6 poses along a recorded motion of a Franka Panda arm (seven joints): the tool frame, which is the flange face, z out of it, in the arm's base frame.
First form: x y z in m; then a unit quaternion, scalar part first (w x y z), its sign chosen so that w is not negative.
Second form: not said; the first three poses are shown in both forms.
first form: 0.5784, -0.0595, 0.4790, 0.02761, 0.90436, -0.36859, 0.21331
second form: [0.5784, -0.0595, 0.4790], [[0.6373, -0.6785, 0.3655], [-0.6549, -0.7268, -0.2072], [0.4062, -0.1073, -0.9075]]
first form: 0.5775, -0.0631, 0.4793, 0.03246, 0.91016, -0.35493, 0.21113
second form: [0.5775, -0.0631, 0.4793], [[0.6589, -0.6598, 0.3613], [-0.6324, -0.7459, -0.2090], [0.4074, -0.0908, -0.9087]]
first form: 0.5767, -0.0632, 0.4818, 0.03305, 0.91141, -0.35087, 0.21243
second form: [0.5767, -0.0632, 0.4818], [[0.6635, -0.6536, 0.3640], [-0.6255, -0.7516, -0.2093], [0.4104, -0.0888, -0.9076]]
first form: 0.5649, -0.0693, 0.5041, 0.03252, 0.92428, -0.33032, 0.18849
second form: [0.5649, -0.0693, 0.5041], [[0.7107, -0.6229, 0.3270], [-0.5984, -0.7797, -0.1846], [0.3699, -0.0644, -0.9268]]
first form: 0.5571, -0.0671, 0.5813, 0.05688, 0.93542, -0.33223, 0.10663
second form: [0.5571, -0.0671, 0.5813], [[0.7565, -0.6337, 0.1617], [-0.6094, -0.7728, -0.1773], [0.2373, 0.0356, -0.9708]]
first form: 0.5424, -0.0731, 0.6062, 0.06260, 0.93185, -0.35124, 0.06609
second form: [0.5424, -0.0731, 0.6062], [[0.7445, -0.6629, 0.0792], [-0.6463, -0.7454, -0.1631], [0.1671, 0.0702, -0.9834]]
